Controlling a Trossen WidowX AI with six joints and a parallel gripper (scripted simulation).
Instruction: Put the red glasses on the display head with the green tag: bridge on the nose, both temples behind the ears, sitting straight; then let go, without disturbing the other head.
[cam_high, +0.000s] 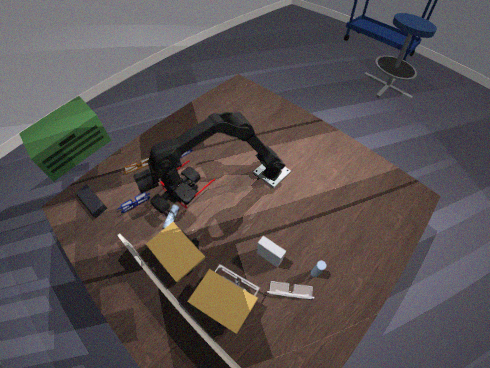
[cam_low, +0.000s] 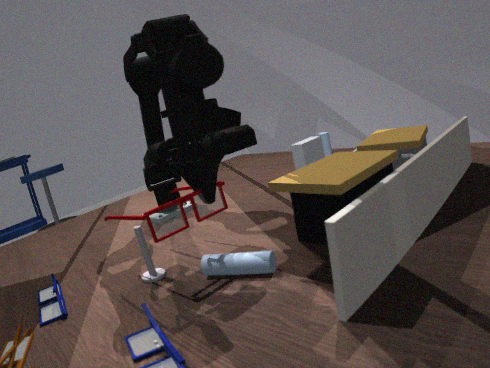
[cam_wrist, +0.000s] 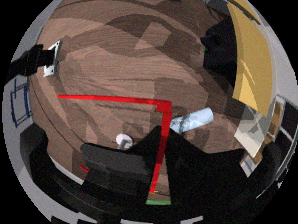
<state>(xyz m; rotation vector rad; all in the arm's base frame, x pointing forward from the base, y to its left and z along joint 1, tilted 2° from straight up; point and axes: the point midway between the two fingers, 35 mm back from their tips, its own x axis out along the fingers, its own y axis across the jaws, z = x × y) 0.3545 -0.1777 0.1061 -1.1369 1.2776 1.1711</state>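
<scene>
My gripper tip is now 90 mm to the left of the white post, 80 mm past it and 70 mm above it. Round my gripper tip: dark box 380 mm to the right, 210 mm ahead, 80 mm below; white box 370 mm to the left, 40 mm below, 40 mm behind; long white board 280 mm ahead, 210 mm to the left, 40 mm below.
</scene>
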